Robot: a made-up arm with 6 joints. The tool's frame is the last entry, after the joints.
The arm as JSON. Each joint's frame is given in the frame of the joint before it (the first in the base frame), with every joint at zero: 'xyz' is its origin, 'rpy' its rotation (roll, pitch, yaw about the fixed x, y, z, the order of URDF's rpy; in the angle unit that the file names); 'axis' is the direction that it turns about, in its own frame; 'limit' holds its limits. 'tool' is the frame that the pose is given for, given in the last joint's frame.
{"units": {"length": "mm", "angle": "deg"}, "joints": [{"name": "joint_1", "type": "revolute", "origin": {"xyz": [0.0, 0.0, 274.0], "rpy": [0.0, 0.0, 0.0]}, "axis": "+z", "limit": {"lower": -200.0, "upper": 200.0}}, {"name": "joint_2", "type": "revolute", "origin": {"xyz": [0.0, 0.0, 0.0], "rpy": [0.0, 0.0, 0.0]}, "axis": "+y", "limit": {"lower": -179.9, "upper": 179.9}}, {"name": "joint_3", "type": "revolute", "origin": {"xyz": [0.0, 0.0, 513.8], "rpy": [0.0, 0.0, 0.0]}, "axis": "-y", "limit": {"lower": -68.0, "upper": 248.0}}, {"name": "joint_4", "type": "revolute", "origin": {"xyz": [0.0, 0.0, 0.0], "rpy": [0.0, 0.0, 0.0]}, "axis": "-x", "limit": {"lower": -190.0, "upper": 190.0}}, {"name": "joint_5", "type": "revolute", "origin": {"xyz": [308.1, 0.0, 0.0], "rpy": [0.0, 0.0, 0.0]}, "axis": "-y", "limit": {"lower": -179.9, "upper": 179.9}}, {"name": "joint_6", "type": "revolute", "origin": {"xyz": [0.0, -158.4, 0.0], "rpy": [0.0, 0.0, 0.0]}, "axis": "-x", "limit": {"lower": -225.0, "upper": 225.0}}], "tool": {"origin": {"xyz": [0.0, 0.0, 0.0], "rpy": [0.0, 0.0, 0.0]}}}
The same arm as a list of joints. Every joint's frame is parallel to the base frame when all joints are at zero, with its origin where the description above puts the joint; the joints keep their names.
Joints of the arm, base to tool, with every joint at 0 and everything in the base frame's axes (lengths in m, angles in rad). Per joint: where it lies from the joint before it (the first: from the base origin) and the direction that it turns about. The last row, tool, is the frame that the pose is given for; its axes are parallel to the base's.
joint_1: xyz 0 0 0.274 axis +z
joint_2: xyz 0 0 0 axis +y
joint_3: xyz 0 0 0.5138 axis -y
joint_4: xyz 0 0 0 axis -x
joint_5: xyz 0.3081 0 0 axis -y
joint_6: xyz 0 -0.1584 0 axis -x
tool: xyz 0 0 0
Joint limits (rad, base to tool): -3.4907..3.4907 -3.1398..3.1398 -1.1868..4.3284 -3.3161..3.3161 -3.1398..3.1398 -3.927..3.927

